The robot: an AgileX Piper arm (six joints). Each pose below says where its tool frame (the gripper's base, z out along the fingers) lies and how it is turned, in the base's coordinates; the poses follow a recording.
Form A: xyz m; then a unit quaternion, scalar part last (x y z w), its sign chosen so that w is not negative.
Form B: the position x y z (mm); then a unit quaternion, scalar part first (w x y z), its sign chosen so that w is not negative. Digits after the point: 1 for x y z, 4 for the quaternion.
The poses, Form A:
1: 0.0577, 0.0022, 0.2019, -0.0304, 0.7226, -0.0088, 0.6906
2: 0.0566, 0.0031, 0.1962, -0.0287, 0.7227, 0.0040, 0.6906
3: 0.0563, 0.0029, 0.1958, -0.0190, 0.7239, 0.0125, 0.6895
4: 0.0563, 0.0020, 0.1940, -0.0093, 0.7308, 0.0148, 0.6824
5: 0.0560, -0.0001, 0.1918, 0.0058, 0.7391, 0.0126, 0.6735
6: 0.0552, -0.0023, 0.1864, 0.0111, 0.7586, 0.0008, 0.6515
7: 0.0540, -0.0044, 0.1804, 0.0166, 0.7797, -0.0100, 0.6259
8: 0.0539, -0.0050, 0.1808, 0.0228, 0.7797, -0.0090, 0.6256
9: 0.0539, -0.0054, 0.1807, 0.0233, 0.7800, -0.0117, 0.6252
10: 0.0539, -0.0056, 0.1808, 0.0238, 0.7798, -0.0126, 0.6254
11: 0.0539, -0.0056, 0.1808, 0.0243, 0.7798, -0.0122, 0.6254
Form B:
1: 57.7, 2.2, 201.9, 0.6906, -0.0304, 0.7226, -0.0088
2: 56.6, 3.1, 196.2, 0.6906, -0.0287, 0.7227, 0.0040
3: 56.3, 2.9, 195.8, 0.6895, -0.0190, 0.7239, 0.0125
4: 56.3, 2.0, 194.0, 0.6824, -0.0093, 0.7308, 0.0148
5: 56.0, -0.1, 191.8, 0.6735, 0.0058, 0.7391, 0.0126
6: 55.2, -2.3, 186.4, 0.6515, 0.0111, 0.7586, 0.0008
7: 54.0, -4.4, 180.4, 0.6259, 0.0166, 0.7797, -0.0100
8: 53.9, -5.0, 180.8, 0.6256, 0.0228, 0.7797, -0.0090
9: 53.9, -5.4, 180.7, 0.6252, 0.0233, 0.7800, -0.0117
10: 53.9, -5.6, 180.8, 0.6254, 0.0238, 0.7798, -0.0126
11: 53.9, -5.6, 180.8, 0.6254, 0.0243, 0.7798, -0.0122
